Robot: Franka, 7 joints.
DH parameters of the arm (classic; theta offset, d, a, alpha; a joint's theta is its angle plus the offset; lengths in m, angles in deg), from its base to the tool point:
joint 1: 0 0.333 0 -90
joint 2: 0 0 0 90
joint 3: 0 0.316 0.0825 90
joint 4: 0 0 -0.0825 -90
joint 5: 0 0.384 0 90
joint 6: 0 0 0.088 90
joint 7: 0 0.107 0 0
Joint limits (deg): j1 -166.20..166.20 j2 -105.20..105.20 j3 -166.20..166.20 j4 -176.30..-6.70 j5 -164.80..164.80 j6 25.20..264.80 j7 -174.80..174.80
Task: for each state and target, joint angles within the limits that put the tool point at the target. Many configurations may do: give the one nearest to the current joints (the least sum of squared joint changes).
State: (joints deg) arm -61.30 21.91 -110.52 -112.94 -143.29 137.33 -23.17
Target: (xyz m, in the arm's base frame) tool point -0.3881 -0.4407 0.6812
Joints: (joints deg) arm -42.78 32.39 -105.92 -101.46 -143.44 136.00 -23.17
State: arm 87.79 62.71 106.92 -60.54 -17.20 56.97 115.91
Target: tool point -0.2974 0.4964 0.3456
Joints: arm 70.79 77.00 86.98 -75.25 -20.32 42.70 115.91
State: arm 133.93 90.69 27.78 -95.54 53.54 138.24 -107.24
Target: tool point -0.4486 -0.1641 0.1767
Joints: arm 115.58 80.64 66.04 -130.61 51.85 115.96 -107.24
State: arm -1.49 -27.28 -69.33 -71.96 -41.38 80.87 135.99
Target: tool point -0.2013 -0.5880 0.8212
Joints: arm 21.11 -41.00 -81.11 -54.80 -47.36 107.89 135.99
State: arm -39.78 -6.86 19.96 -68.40 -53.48 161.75 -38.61
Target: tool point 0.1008 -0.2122 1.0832
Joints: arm -52.51 -27.32 -8.41 -73.93 -53.10 157.11 -38.61
